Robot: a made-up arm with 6 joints. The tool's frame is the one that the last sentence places.
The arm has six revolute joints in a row. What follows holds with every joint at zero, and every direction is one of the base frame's.
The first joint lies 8 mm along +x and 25 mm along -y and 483 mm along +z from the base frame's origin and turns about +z.
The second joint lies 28 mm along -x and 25 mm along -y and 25 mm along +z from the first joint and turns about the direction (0, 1, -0.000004).
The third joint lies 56 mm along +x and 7 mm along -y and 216 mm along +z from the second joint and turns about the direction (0, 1, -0.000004).
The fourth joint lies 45 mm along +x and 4 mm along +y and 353 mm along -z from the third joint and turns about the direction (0, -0.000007, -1).
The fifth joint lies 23 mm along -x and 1 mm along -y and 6 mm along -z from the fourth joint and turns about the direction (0, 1, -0.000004).
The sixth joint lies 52 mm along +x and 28 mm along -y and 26 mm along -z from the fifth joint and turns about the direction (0, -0.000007, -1).
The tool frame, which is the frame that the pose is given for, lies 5 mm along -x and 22 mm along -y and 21 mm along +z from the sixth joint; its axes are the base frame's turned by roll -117.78, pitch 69.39 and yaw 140.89 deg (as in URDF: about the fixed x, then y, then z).
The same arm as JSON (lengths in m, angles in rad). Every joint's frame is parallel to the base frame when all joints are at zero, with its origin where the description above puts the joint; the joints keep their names.
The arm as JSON. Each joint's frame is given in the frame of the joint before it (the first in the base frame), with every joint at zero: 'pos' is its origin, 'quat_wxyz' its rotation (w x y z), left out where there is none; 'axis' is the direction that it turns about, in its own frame. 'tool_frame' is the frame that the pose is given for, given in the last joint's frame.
{
  "length_unit": "m",
  "angle_unit": "rad",
  "joints": [
    {
      "joint": "joint 1",
      "pos": [
        0.008,
        -0.025,
        0.483
      ],
      "axis": "+z"
    },
    {
      "joint": "joint 2",
      "pos": [
        -0.028,
        -0.025,
        0.025
      ],
      "axis": "+y"
    },
    {
      "joint": "joint 3",
      "pos": [
        0.056,
        -0.007,
        0.216
      ],
      "axis": "+y"
    },
    {
      "joint": "joint 4",
      "pos": [
        0.045,
        0.004,
        -0.353
      ],
      "axis": "-z"
    },
    {
      "joint": "joint 5",
      "pos": [
        -0.023,
        -0.001,
        -0.006
      ],
      "axis": "+y"
    },
    {
      "joint": "joint 6",
      "pos": [
        0.052,
        -0.028,
        -0.026
      ],
      "axis": "-z"
    }
  ],
  "tool_frame": {
    "pos": [
      -0.005,
      -0.022,
      0.021
    ],
    "quat_wxyz": [
      0.317043,
      0.512754,
      0.564902,
      -0.56343
    ]
  }
}

